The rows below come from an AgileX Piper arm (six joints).
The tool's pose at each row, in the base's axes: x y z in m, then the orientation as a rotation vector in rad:
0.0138 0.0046 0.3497 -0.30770 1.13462 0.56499
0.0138 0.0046 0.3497 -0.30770 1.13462 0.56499
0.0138 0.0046 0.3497 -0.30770 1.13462 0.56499
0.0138 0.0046 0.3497 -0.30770 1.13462 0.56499
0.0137 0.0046 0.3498 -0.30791 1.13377 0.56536
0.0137 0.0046 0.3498 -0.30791 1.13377 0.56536
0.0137 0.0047 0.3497 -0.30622 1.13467 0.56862
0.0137 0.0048 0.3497 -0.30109 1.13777 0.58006
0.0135 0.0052 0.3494 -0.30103 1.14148 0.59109
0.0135 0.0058 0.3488 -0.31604 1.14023 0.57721
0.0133 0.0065 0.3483 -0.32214 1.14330 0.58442
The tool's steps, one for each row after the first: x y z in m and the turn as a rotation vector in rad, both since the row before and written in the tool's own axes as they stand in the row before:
0.0000 0.0000 0.0000 0.00000 0.00000 0.00000
0.0000 0.0000 0.0000 0.00000 0.00000 0.00000
0.0000 0.0000 0.0000 0.00000 0.00000 0.00000
-0.0001 0.0001 0.0000 -0.00051 -0.00075 0.00000
0.0000 0.0000 0.0000 0.00000 0.00000 0.00000
0.0001 0.0001 0.0000 -0.00024 0.00023 0.00356
0.0000 0.0001 0.0001 -0.00146 0.00099 0.01212
0.0003 0.0004 -0.0001 -0.00494 0.00314 0.00958
0.0007 0.0004 0.0001 -0.00427 0.00386 -0.01819
0.0006 0.0007 0.0000 -0.00773 0.00447 0.00356

